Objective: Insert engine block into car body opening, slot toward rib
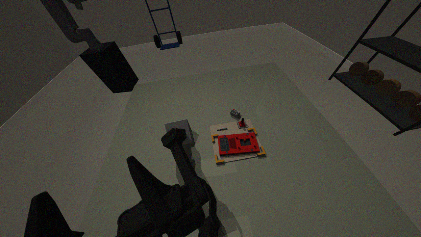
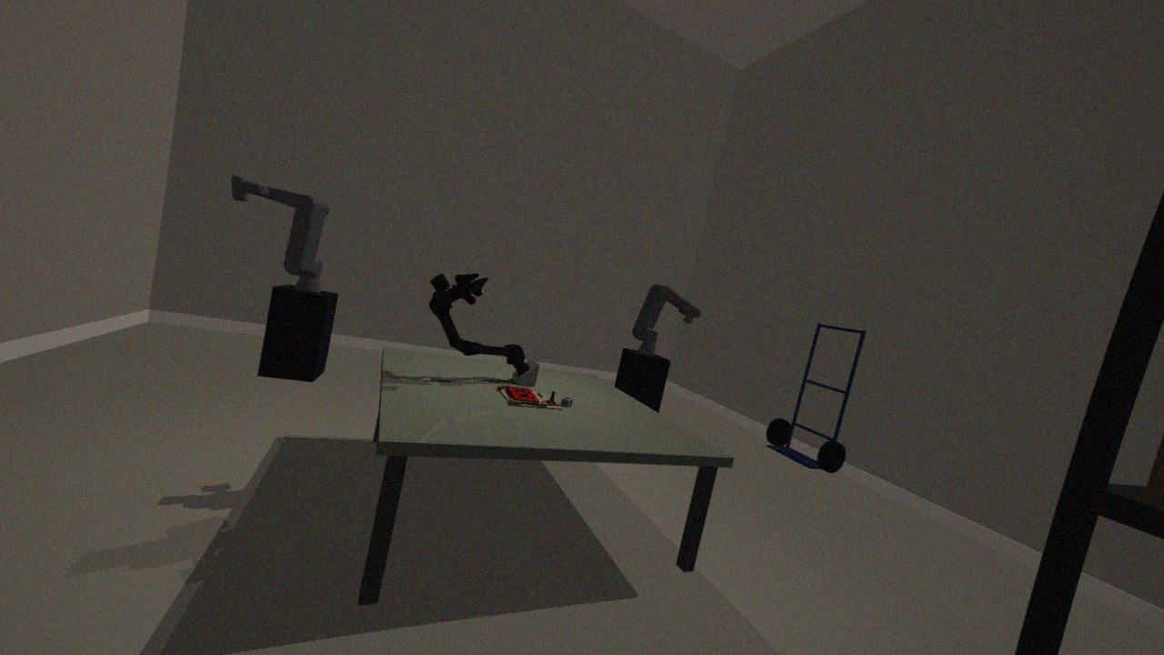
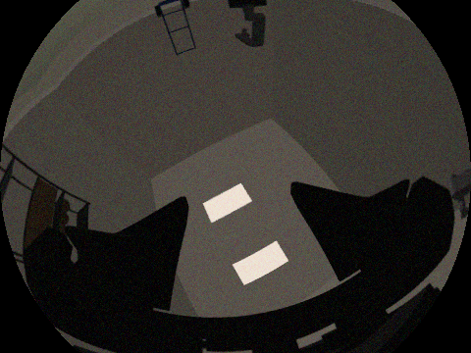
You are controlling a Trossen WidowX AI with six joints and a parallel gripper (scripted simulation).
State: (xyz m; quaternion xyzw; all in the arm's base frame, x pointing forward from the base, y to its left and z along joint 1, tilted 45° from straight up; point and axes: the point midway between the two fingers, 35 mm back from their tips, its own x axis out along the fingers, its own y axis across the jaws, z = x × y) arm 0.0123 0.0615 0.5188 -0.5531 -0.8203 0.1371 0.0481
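Right now my gripper tip is 480 mm above the grey ribbed engine block, 450 mm to the right of it and 250 mm short of it.
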